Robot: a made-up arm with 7 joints.
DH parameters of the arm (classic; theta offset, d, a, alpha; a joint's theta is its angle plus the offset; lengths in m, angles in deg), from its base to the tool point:
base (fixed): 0 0.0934 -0.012 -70
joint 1: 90 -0.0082 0.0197 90
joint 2: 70 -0.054 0.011 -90
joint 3: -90 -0.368 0.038 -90
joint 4: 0 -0.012 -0.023 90
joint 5: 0 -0.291 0.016 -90
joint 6: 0 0.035 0.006 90
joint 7: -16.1 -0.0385 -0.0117 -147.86
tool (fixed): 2.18 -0.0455 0 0
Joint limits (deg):
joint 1: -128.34..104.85
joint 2: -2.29..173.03
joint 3: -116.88..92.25
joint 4: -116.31..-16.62
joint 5: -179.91..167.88
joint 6: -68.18..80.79
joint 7: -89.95..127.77
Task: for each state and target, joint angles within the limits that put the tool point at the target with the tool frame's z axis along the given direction. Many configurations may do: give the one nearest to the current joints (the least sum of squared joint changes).
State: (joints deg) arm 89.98 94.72 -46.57 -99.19 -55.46 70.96 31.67
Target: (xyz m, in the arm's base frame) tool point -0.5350 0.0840 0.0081 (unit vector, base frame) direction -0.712 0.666 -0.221
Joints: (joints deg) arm 93.21 56.55 -53.32 -78.47 7.86 49.63 33.46
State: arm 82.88 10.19 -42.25 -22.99 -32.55 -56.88 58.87
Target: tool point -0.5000 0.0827 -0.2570 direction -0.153 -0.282 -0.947
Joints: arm 64.17 33.15 -42.30 -45.27 -38.73 -52.40 82.93
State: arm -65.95 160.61 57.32 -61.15 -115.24 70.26 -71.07
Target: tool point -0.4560 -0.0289 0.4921 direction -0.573 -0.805 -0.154
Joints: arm -52.47 170.94 75.49 -36.72 -123.69 80.79 -42.11
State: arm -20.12 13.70 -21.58 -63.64 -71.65 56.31 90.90
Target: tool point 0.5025 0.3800 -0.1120 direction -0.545 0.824 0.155
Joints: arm -44.16 48.01 2.28 -28.34 -59.39 63.22 100.69
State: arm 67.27 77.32 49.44 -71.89 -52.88 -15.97 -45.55
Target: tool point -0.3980 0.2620 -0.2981 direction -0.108 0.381 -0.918
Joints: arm 58.41 22.75 18.01 -45.44 -71.30 17.78 -72.37
